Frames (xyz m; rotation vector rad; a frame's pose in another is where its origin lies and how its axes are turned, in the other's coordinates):
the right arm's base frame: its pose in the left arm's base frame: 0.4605 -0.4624 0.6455 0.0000 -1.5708 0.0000
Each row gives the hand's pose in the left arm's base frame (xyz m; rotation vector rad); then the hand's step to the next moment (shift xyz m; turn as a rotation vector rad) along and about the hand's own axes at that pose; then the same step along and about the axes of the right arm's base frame.
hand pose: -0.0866 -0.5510 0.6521 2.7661 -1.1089 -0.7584
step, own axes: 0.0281 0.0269 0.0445 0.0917 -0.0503 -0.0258
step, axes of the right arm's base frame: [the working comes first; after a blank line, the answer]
step, axes of the left arm's base frame: -0.0204 -0.0333 -0.0444 0.1006 -0.0268 -0.0278

-0.0444 -0.0333 0.0204 -0.0278 -0.0268 -0.1006
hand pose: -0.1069 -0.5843 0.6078 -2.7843 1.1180 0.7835
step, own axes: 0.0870 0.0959 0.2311 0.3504 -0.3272 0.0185
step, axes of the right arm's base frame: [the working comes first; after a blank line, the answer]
step, axes of the left arm's base frame: -0.1112 -0.0758 -0.2282 0.4216 0.0228 -0.2278

-0.2282 -0.0758 0.1112 -0.2278 0.0228 -0.4216
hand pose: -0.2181 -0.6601 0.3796 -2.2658 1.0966 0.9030
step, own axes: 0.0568 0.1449 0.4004 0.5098 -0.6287 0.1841
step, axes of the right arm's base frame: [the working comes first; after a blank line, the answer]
step, axes of the left arm's base frame: -0.2337 0.1458 -0.3296 0.6809 0.2220 -0.4197

-0.3296 0.1458 0.2337 -0.4197 0.2220 -0.6809
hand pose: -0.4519 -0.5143 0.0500 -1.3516 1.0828 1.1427
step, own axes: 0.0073 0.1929 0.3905 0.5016 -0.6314 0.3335
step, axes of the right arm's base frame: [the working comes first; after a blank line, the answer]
step, axes of the left arm's base frame: -0.2185 0.3738 -0.0480 0.6712 0.3713 -0.4161

-0.0480 0.3738 0.2185 -0.4161 0.3713 -0.6712
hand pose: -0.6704 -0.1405 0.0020 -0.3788 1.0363 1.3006
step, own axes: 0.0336 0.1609 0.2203 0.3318 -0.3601 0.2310
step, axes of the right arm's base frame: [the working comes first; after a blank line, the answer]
step, axes of the left arm's base frame: -0.0585 0.2303 0.1382 0.3959 0.2698 -0.2522

0.1382 0.2303 0.0585 -0.2522 0.2698 -0.3959
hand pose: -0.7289 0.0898 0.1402 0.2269 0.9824 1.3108
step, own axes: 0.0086 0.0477 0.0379 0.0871 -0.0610 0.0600
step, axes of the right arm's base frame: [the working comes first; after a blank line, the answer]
step, axes of the left arm's base frame: -0.0071 0.0360 0.0494 0.0799 0.0806 -0.0449

0.0494 0.0360 0.0071 -0.0449 0.0806 -0.0799
